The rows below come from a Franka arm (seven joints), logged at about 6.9 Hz.
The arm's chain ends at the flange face. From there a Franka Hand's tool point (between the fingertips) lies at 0.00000 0.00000 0.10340 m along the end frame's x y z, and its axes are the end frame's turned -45 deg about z.
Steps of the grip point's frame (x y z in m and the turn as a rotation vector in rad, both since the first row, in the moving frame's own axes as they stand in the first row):
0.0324 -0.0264 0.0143 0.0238 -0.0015 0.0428
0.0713 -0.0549 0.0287 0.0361 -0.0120 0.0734
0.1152 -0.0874 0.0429 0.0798 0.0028 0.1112
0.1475 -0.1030 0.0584 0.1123 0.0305 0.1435
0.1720 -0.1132 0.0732 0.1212 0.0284 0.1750
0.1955 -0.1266 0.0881 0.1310 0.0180 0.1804
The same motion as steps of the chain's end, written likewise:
0.0061 -0.0399 0.0143 0.0158 -0.0179 0.0428
0.0150 -0.0873 0.0288 0.0170 -0.0340 0.0734
0.0249 -0.1369 0.0432 0.0584 -0.0544 0.1112
0.0367 -0.1663 0.0591 0.1010 -0.0578 0.1435
0.0474 -0.1902 0.0740 0.1058 -0.0656 0.1750
0.0559 -0.2162 0.0890 0.1054 -0.0799 0.1804

